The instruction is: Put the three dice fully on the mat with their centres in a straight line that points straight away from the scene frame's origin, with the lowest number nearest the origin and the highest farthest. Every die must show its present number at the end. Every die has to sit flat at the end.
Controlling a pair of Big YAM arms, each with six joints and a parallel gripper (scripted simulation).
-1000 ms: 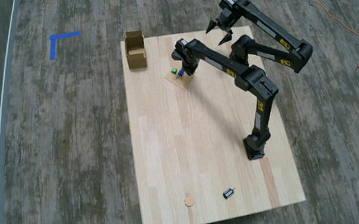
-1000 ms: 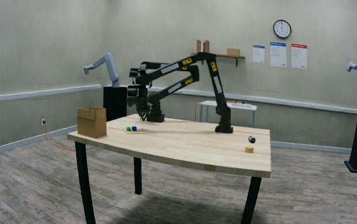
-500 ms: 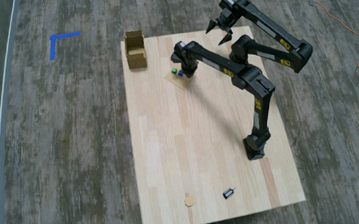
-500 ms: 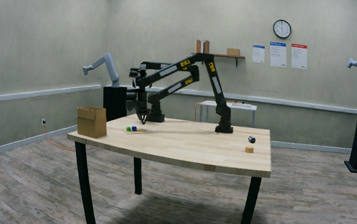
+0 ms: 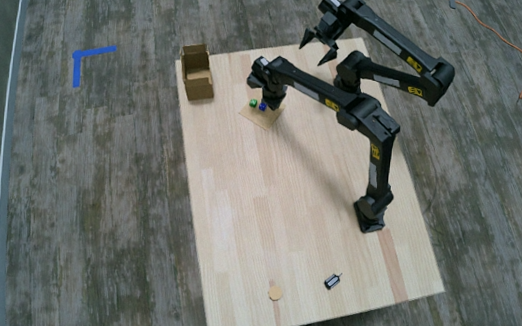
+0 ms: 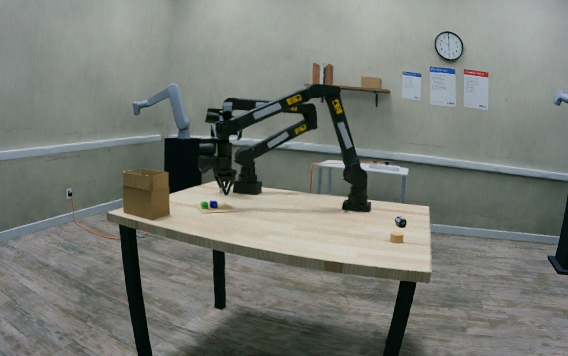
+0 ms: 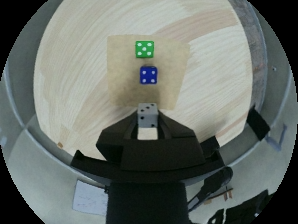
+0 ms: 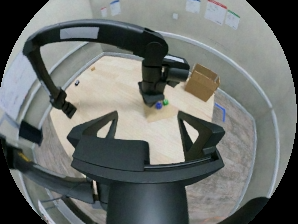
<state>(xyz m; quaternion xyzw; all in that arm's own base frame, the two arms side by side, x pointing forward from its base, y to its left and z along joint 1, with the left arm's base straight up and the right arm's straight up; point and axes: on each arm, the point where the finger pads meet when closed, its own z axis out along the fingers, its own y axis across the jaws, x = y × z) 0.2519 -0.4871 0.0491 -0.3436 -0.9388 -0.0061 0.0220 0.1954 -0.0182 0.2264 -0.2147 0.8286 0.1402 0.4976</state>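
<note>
Right now the blue die is 40 mm below my left hand, 40 mm ahead of it and 30 mm to the right of it. The rest, counted from my left hand: white die: right at my left hand; then green die: 80 mm ahead, 40 mm to the right, 40 mm below; then tan mat: 60 mm below, 40 mm ahead, 20 mm to the right.
</note>
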